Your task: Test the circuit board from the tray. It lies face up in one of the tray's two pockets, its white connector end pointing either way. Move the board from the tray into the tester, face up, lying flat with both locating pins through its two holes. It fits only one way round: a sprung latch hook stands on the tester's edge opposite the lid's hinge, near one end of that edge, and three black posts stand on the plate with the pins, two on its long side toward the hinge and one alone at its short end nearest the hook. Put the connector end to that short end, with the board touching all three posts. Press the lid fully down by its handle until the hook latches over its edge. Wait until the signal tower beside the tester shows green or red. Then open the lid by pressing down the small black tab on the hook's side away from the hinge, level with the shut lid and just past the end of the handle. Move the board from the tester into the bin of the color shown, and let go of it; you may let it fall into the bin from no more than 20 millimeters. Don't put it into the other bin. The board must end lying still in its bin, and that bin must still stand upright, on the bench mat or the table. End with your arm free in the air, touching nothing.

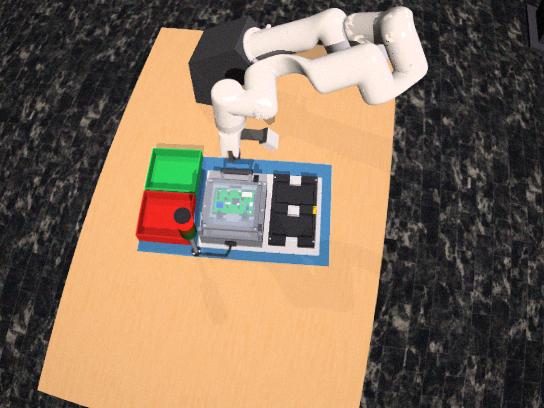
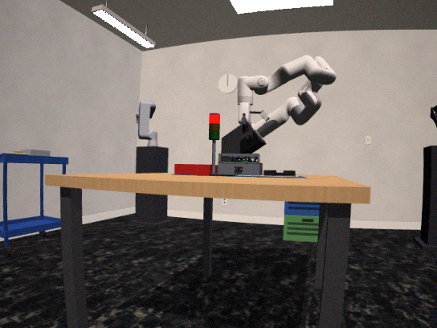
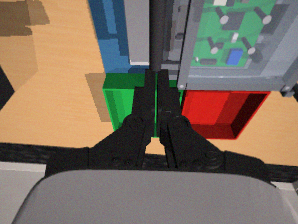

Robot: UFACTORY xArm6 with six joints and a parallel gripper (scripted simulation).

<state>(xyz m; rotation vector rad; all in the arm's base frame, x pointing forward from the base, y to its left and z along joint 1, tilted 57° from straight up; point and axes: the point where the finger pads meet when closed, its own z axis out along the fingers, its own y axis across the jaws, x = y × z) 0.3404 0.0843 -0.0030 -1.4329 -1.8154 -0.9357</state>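
Now: the black tab 11 cm below my hand, 6 cm to the left of it and 1 cm ahead of it. Round my hand: tester plate (13 cm below, 9 cm ahead, 2 cm to the left); tester lid (11 cm below, 9 cm ahead, 2 cm to the left); green bin (20 cm to the right, 18 cm below, 2 cm ahead).
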